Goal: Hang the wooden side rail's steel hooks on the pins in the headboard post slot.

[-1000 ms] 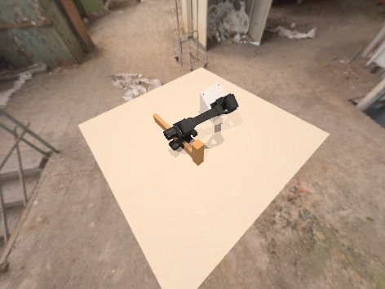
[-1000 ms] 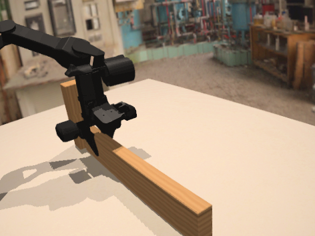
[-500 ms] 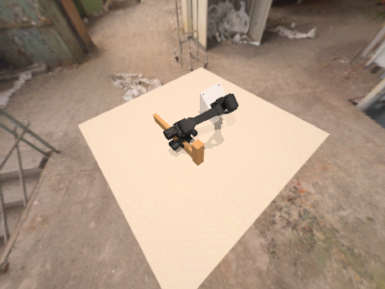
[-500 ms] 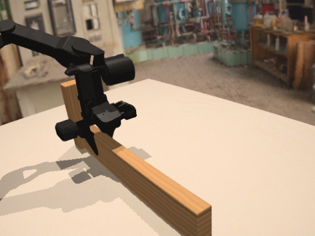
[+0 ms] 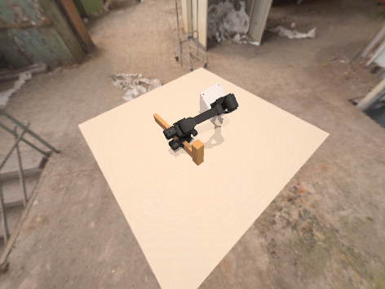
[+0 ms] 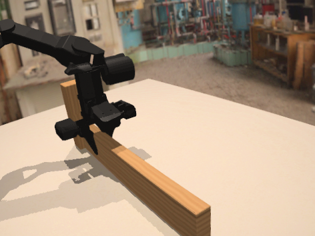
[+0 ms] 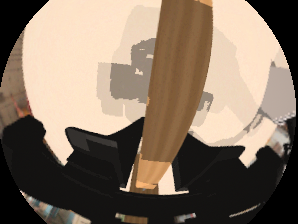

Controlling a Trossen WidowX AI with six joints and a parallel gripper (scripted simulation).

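My gripper tip is now 130 mm to the right of the headboard post and 60 mm below it.
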